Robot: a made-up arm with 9 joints. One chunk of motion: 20 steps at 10 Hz.
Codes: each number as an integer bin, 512 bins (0 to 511) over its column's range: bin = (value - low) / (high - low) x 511, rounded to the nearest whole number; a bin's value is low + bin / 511 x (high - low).
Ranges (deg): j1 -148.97..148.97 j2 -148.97..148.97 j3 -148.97..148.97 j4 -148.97..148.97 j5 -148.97..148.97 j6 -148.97..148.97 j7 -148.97..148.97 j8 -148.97..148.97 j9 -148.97..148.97
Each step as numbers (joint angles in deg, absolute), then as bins.
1 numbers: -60.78 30.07 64.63 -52.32 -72.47 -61.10 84.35 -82.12 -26.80
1 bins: 151 307 366 166 131 151 400 115 210
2 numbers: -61.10 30.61 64.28 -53.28 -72.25 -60.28 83.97 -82.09 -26.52
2 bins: 151 308 366 164 132 152 400 115 210
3 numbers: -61.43 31.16 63.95 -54.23 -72.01 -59.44 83.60 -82.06 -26.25
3 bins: 150 309 365 162 132 154 399 115 210
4 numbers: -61.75 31.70 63.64 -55.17 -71.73 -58.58 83.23 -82.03 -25.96
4 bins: 150 310 365 161 132 155 398 115 211
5 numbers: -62.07 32.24 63.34 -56.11 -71.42 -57.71 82.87 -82.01 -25.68
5 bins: 149 311 364 159 133 157 398 115 211
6 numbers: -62.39 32.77 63.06 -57.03 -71.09 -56.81 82.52 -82.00 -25.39
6 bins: 148 312 364 158 134 158 397 115 212
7 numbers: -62.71 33.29 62.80 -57.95 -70.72 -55.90 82.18 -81.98 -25.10
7 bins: 148 313 363 156 134 160 396 115 212
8 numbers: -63.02 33.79 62.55 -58.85 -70.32 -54.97 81.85 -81.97 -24.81
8 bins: 147 313 363 155 135 161 396 115 213
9 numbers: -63.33 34.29 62.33 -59.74 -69.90 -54.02 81.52 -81.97 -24.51
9 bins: 147 314 362 153 136 163 395 115 213
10 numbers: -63.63 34.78 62.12 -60.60 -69.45 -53.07 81.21 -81.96 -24.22
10 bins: 146 315 362 152 136 164 395 115 214
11 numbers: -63.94 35.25 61.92 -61.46 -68.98 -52.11 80.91 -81.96 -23.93
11 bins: 146 316 362 150 137 166 394 115 214
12 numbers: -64.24 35.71 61.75 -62.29 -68.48 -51.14 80.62 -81.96 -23.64
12 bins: 145 317 361 149 138 168 394 115 215
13 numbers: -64.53 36.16 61.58 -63.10 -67.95 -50.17 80.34 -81.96 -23.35
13 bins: 145 318 361 147 139 169 393 115 215
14 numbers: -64.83 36.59 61.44 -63.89 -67.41 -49.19 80.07 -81.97 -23.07
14 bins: 144 318 361 146 140 171 393 115 216
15 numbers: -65.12 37.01 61.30 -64.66 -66.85 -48.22 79.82 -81.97 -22.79
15 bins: 144 319 361 145 141 173 392 115 216
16 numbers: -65.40 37.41 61.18 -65.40 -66.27 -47.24 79.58 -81.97 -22.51
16 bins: 143 320 360 143 142 174 392 115 217
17 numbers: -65.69 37.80 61.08 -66.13 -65.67 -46.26 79.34 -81.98 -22.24
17 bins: 143 320 360 142 143 176 392 115 217
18 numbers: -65.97 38.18 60.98 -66.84 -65.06 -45.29 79.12 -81.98 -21.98
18 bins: 142 321 360 141 144 178 391 115 218
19 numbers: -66.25 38.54 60.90 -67.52 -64.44 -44.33 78.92 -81.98 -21.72
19 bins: 142 322 360 140 145 179 391 115 218
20 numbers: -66.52 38.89 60.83 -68.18 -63.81 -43.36 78.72 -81.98 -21.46
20 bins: 141 322 360 139 146 181 391 115 219
